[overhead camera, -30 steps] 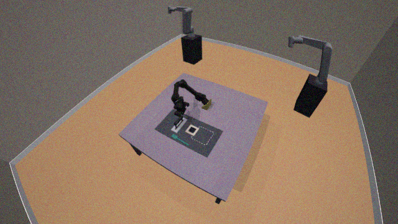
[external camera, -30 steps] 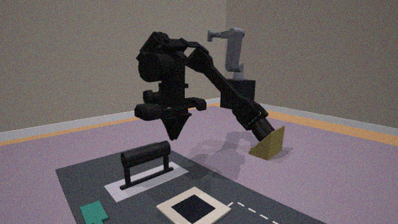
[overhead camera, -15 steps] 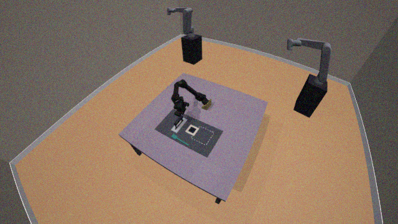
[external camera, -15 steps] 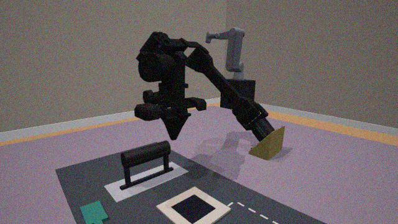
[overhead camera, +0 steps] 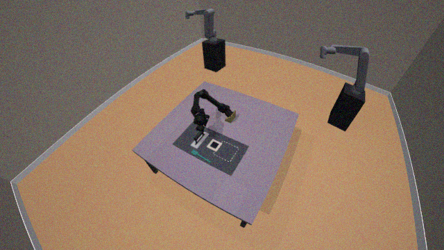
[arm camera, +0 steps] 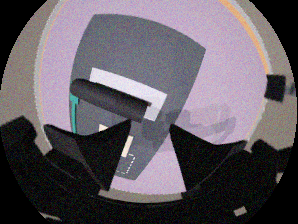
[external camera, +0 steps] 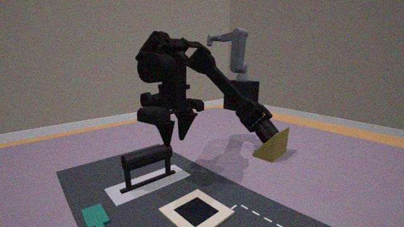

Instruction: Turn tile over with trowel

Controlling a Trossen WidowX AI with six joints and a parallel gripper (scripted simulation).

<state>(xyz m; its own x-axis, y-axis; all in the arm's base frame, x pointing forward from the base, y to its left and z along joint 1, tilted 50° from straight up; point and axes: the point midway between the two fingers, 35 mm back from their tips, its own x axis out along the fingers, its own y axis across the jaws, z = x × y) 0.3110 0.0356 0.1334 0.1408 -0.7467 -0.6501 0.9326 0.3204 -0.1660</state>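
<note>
Now: gripper tip 70 mm short of the dark mat, 120 mm to the right of it and 110 mm above it. The rest, counted from my gripper tip: teal trowel 210 mm ahead, 110 mm to the left, 90 mm below; then tile 50 mm ahead, 160 mm to the left, 80 mm below.
</note>
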